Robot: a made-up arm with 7 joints. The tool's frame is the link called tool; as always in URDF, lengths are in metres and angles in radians.
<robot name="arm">
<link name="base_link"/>
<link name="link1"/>
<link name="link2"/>
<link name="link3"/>
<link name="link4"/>
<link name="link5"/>
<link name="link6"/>
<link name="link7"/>
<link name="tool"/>
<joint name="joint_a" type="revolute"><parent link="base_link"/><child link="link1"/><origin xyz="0 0 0.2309" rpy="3.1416 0 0"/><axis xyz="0 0 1"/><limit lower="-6.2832" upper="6.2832"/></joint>
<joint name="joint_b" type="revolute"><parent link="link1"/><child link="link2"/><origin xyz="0 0.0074 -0.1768" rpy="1.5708 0 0"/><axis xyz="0 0 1"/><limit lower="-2.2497" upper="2.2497"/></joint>
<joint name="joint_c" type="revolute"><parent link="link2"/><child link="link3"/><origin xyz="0 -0.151 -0.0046" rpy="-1.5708 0 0"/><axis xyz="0 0 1"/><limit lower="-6.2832" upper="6.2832"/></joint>
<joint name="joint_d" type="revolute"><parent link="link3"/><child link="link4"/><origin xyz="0 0.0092 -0.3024" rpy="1.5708 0 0"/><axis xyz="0 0 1"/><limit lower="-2.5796" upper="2.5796"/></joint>
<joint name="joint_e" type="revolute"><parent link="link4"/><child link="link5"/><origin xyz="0 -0.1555 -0.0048" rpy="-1.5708 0 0"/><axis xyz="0 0 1"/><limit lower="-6.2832" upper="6.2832"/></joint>
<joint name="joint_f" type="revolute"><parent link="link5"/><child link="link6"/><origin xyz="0 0.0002 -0.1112" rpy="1.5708 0 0"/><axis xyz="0 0 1"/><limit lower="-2.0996" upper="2.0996"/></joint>
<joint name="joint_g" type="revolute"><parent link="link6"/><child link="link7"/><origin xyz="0 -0.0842 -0.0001" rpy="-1.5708 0 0"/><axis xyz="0 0 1"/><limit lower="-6.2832" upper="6.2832"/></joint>
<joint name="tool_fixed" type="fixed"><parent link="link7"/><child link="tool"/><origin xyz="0 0 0" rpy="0 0 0"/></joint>
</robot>
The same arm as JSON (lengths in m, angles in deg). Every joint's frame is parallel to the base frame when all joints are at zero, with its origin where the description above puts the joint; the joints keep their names.
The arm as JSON. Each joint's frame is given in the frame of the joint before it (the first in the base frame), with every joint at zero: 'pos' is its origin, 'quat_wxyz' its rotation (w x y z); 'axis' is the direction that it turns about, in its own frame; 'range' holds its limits. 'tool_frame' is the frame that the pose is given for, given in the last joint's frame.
{"length_unit": "m", "angle_unit": "deg", "joints": [{"joint": "joint_a", "pos": [0.0, 0.0, 0.2309], "quat_wxyz": [1.0, 0.0, 0.0, 0.0], "axis": [0.0, 0.0, -1.0], "range": [-360.0, 360.0]}, {"joint": "joint_b", "pos": [0.0, -0.0074, 0.1768], "quat_wxyz": [1.0, 0.0, 0.0, 0.0], "axis": [0.0, 1.0, 0.0], "range": [-128.9, 128.9]}, {"joint": "joint_c", "pos": [0.0, -0.0046, 0.151], "quat_wxyz": [1.0, 0.0, 0.0, 0.0], "axis": [0.0, 0.0, -1.0], "range": [-360.0, 360.0]}, {"joint": "joint_d", "pos": [0.0, -0.0092, 0.3024], "quat_wxyz": [1.0, 0.0, 0.0, 0.0], "axis": [0.0, 1.0, 0.0], "range": [-147.8, 147.8]}, {"joint": "joint_e", "pos": [0.0, -0.0048, 0.1555], "quat_wxyz": [1.0, 0.0, 0.0, 0.0], "axis": [0.0, 0.0, -1.0], "range": [-360.0, 360.0]}, {"joint": "joint_f", "pos": [0.0, -0.0002, 0.1112], "quat_wxyz": [1.0, 0.0, 0.0, 0.0], "axis": [0.0, 1.0, 0.0], "range": [-120.3, 120.3]}, {"joint": "joint_g", "pos": [0.0, -0.0001, 0.0842], "quat_wxyz": [1.0, 0.0, 0.0, 0.0], "axis": [0.0, 0.0, -1.0], "range": [-360.0, 360.0]}], "tool_frame": {"pos": [0.0, 0.0, 0.0], "quat_wxyz": [0.000004, -0.999995, 0.0, 0.0]}}
